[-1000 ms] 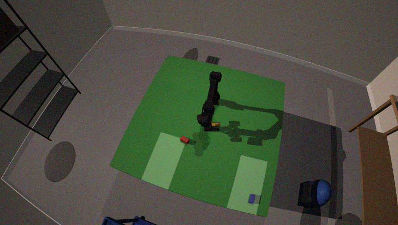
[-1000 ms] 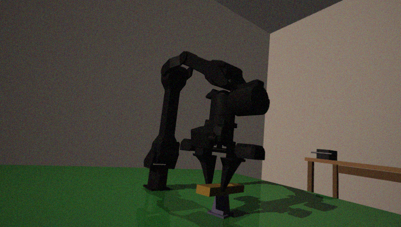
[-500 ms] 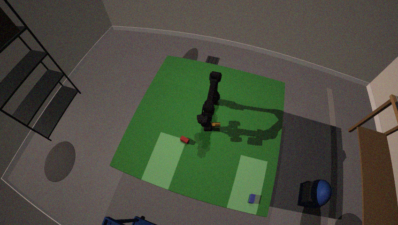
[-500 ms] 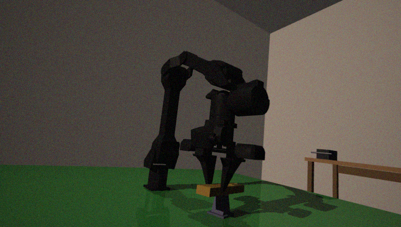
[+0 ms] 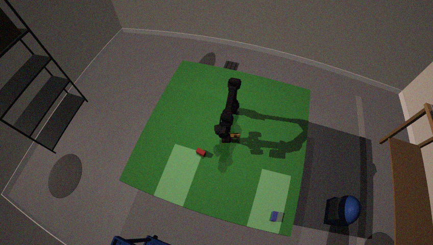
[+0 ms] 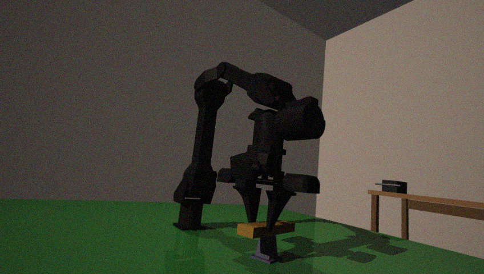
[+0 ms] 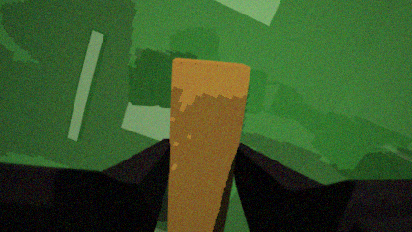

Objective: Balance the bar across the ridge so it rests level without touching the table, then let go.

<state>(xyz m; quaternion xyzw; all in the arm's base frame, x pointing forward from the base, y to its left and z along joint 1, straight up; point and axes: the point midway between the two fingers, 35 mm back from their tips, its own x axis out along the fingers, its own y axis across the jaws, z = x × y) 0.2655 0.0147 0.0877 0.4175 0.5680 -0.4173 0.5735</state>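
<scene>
Right now my gripper tip is 10 mm past the orange bar and 30 mm to the right of it. Round my gripper tip: red block (160 mm ahead, 140 mm to the right, 40 mm below); purple block (470 mm ahead, 490 mm to the left, 40 mm below).
</scene>
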